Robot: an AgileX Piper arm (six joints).
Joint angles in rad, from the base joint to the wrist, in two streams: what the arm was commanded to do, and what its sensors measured. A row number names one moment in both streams.
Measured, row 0: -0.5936 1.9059 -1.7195 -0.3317 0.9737 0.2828
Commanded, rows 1 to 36: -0.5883 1.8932 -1.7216 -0.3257 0.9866 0.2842; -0.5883 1.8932 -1.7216 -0.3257 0.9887 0.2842; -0.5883 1.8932 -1.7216 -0.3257 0.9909 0.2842; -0.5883 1.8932 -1.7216 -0.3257 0.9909 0.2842; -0.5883 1.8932 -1.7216 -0.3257 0.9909 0.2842; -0.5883 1.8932 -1.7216 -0.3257 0.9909 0.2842; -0.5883 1.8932 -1.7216 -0.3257 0.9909 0.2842; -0.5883 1.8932 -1.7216 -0.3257 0.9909 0.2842; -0.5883 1.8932 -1.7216 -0.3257 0.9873 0.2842; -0.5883 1.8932 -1.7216 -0.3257 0.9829 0.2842; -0.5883 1.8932 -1.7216 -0.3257 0.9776 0.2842; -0.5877 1.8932 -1.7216 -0.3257 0.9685 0.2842; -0.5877 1.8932 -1.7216 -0.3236 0.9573 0.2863; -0.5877 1.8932 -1.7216 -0.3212 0.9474 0.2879; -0.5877 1.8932 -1.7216 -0.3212 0.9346 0.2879; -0.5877 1.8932 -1.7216 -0.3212 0.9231 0.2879; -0.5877 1.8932 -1.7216 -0.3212 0.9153 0.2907; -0.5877 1.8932 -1.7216 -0.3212 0.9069 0.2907; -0.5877 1.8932 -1.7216 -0.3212 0.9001 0.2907; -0.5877 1.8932 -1.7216 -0.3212 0.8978 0.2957; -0.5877 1.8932 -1.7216 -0.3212 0.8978 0.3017; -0.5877 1.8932 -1.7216 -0.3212 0.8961 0.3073; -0.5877 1.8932 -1.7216 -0.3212 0.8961 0.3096; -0.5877 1.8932 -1.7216 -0.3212 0.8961 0.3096; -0.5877 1.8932 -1.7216 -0.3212 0.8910 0.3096; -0.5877 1.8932 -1.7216 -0.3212 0.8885 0.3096; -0.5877 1.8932 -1.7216 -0.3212 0.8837 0.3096; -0.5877 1.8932 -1.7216 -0.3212 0.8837 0.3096; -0.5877 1.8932 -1.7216 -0.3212 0.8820 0.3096; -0.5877 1.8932 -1.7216 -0.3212 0.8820 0.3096; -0.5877 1.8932 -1.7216 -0.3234 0.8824 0.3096; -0.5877 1.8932 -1.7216 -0.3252 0.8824 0.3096; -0.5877 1.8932 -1.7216 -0.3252 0.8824 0.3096; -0.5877 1.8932 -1.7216 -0.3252 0.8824 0.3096; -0.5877 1.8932 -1.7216 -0.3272 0.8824 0.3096; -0.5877 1.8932 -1.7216 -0.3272 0.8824 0.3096
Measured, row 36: -0.5919 1.9059 -1.7195 -0.3251 0.8936 0.3058
